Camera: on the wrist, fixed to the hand. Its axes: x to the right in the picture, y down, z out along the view.
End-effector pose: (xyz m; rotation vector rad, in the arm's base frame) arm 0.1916 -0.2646 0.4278 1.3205 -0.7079 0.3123
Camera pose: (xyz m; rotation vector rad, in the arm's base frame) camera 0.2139 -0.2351 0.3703 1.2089 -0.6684 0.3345
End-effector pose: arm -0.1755 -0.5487 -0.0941 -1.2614 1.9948 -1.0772
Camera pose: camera -0.1717 -0.5251 -0.0301 -1.2665 2.1276 -1.0428
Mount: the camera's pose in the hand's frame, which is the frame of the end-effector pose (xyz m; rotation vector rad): -0.0247 -0.0502 -0.0393 -0.0941 0.0699 0.0183
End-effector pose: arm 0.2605 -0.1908 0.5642 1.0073 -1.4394 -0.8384
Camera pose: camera 0.3057 -0.1853 0.5132 0.9421 -1.3360 -0.8419
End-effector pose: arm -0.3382 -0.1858 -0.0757 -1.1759 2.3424 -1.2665
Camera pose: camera -0.3158 -0.1593 -0.0168 -1.1527 2.4822 -1.2225
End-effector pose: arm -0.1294 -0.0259 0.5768 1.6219 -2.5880 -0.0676
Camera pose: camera -0.0699 -0.0252 0.6105 1.5404 -2.5073 -0.1271
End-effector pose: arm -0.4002 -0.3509 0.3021 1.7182 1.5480 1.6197
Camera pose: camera -0.4517 -0.3698 0.2613 1.6479 1.4661 1.7500
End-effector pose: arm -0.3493 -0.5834 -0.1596 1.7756 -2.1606 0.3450
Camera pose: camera -0.2921 -0.5560 -0.1341 1.6692 -2.1102 0.3001
